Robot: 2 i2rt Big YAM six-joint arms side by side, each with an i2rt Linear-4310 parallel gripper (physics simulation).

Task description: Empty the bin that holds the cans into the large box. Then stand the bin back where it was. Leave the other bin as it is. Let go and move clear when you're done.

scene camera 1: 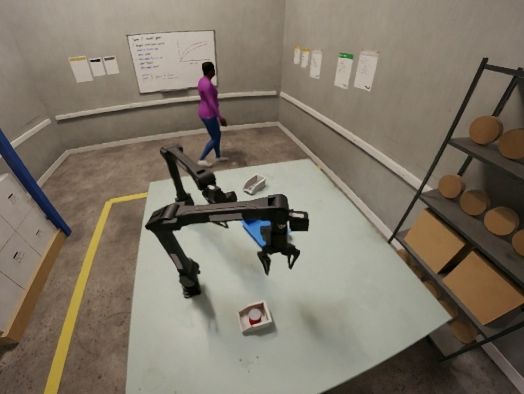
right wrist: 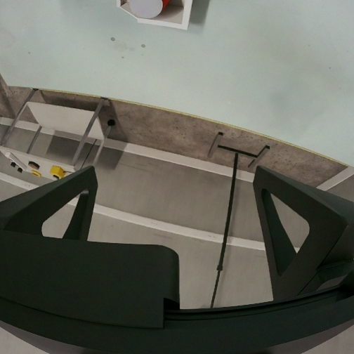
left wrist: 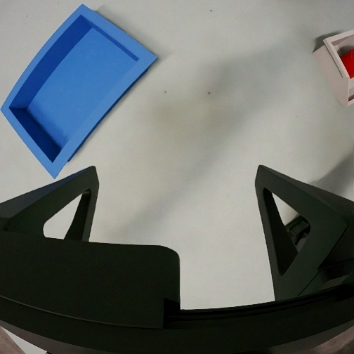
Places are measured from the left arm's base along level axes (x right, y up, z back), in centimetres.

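Pixels of known places: left gripper, between the fingertips: (scene camera 1: pixel 230 221); right gripper, between the fingertips: (scene camera 1: pixel 278 272); right arm's base, origin of its link: (scene camera 1: pixel 190 286).
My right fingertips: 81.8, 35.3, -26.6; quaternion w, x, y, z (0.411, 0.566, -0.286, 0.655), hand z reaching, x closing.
Ahead of a thing's pixels: the offset from my right fingertips to its middle, as dx, dy, dz.
A white bin @(+1.0, -31.5, +10.5) (scene camera 1: pixel 257 328) (left wrist: pixel 334 75) (right wrist: pixel 186 15) stands near the front of the table in the scene view, with a red can with a pale top @(+1.8, -30.4, +10.2) (scene camera 1: pixel 255 316) (left wrist: pixel 349 62) (right wrist: pixel 147 6) inside it. I cannot tell whether more cans lie in it. The large blue box @(-47.6, -32.1, -17.0) (scene camera 1: pixel 254 231) (left wrist: pixel 120 39) is partly hidden behind the right arm; its inside looks empty in the left wrist view. My left gripper (left wrist: pixel 176 174) is open, above the table beside the box. My right gripper (scene camera 1: pixel 279 270) (right wrist: pixel 175 174) is open and empty, above the table between box and bin.
The other bin @(-93.7, -31.5, -29.4) (scene camera 1: pixel 257 187), pale grey, stands at the back of the table; its contents are unclear. The right arm reaches across in front of the left arm in the scene view. A shelf rack with boxes stands beyond the table's right edge. A person is behind the table.
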